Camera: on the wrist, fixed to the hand. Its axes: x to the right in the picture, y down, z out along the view.
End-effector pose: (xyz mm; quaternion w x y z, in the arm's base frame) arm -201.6 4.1 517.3 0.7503 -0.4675 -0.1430 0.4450
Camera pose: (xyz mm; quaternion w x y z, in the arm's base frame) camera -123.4 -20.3 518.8 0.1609 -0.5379 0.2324 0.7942
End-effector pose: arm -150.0 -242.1 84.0 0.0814 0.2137 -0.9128 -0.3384
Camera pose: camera -137.6 -321.3 100.7 0.3801 -0.4869 -0.7407 -0.2642
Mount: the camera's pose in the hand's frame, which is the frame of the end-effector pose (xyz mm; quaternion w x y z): 24.2 -47.1 -62.5 0.6924 -0.1114 0.0654 0.7099
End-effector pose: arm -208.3 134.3 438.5 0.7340 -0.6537 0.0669 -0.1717
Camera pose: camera -213.7 63.5 479.3 0.5529 -0.4756 0.5775 0.3669
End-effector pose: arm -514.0 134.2 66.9 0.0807 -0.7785 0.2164 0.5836
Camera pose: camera -433.6 146.8 57.2 0.4593 0.4326 -0.6427 -0.4346
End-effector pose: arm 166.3 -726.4 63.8 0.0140 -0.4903 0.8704 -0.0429
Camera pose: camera 189.7 -767.6 130.6 0.0714 -0.2796 -0.9564 -0.0451
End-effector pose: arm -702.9 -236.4 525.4 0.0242 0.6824 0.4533 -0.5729
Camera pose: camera -687.5 -159.9 550.3 0.4698 0.8291 -0.1052 -0.2844
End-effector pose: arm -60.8 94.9 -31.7 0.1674 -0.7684 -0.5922 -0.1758
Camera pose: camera -105.2 97.8 37.1 0.1938 -0.9595 0.1660 -0.1191
